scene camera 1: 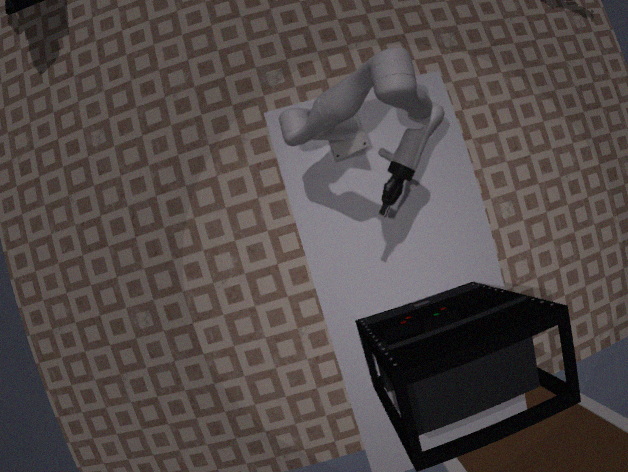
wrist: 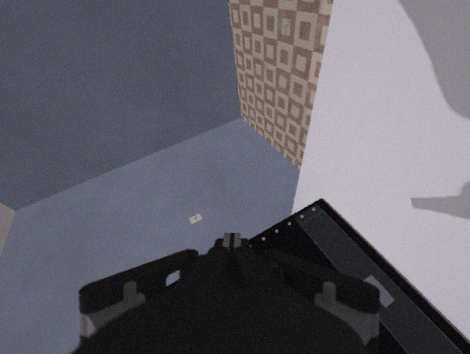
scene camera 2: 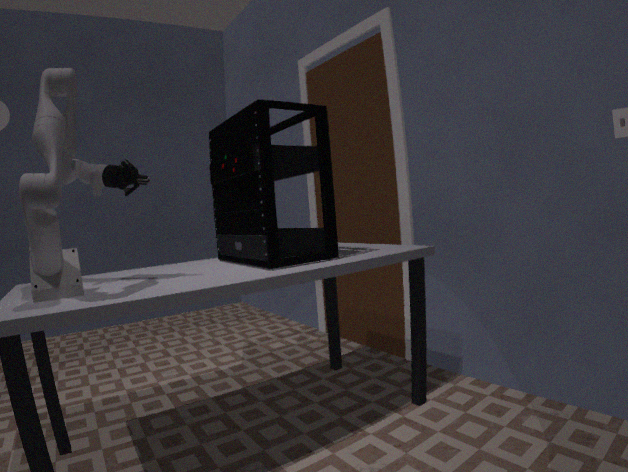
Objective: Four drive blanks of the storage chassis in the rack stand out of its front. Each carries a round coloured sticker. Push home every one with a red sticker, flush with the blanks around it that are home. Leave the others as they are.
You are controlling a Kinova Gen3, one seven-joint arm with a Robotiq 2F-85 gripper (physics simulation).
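The dark storage chassis (scene camera 1: 422,327) (scene camera 2: 229,175) sits in the upper part of the black rack (scene camera 1: 569,350) (scene camera 2: 327,197) (wrist: 287,242). Three red stickers show on it: one red sticker (scene camera 1: 443,308) (scene camera 2: 235,160), and two close together in scene camera 1, a red sticker (scene camera 1: 408,317) and another red sticker (scene camera 1: 403,322). A green sticker (scene camera 1: 436,314) (scene camera 2: 225,157) is there too. The blanks are too dark to tell how far each stands out. My gripper (scene camera 1: 385,213) (scene camera 2: 146,180) (wrist: 232,243) is shut and empty, in the air in front of the rack, well apart from it.
The rack stands on the white table (scene camera 1: 355,253) (scene camera 2: 177,274) (wrist: 360,125). A grey unit (scene camera 2: 251,246) with a pale label fills the rack's bottom. A brown door (scene camera 2: 350,152) is behind the rack. Rack posts flank the chassis front.
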